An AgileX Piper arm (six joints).
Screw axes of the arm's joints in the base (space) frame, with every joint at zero. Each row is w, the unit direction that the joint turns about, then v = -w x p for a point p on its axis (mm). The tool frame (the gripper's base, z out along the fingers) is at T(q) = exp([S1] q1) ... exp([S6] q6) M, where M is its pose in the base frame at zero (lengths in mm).
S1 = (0, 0, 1, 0, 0, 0)
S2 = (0, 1, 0, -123, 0, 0)
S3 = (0, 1, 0, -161.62, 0, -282.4)
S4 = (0.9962, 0, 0.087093, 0, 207.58, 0)
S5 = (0, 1, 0, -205.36, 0, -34.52)
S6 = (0.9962, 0, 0.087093, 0, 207.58, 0)
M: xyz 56.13 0 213.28 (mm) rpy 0 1.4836 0 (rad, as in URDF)
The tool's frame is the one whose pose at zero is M.
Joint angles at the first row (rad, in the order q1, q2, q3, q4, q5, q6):
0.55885 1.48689 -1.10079 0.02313 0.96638 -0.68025
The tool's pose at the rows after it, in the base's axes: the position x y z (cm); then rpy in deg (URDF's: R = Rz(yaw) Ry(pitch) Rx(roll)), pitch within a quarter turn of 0, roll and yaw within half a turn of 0:
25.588 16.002 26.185 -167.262 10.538 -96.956
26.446 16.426 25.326 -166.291 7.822 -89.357
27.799 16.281 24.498 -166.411 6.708 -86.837
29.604 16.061 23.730 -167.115 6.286 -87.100
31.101 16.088 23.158 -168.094 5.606 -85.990
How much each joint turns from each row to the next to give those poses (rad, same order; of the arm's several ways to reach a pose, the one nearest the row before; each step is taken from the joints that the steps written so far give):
0.00002 0.05654 -0.03857 -0.02314 -0.00002 -0.18969
0.00000 0.04355 -0.01630 -0.01289 -0.01427 -0.13075
-0.02711 0.04750 -0.02423 0.00437 -0.01259 -0.07547
-0.03467 0.06086 -0.04679 0.00852 0.00002 -0.03576
-0.02138 0.05632 -0.05336 0.00785 0.01758 -0.04672

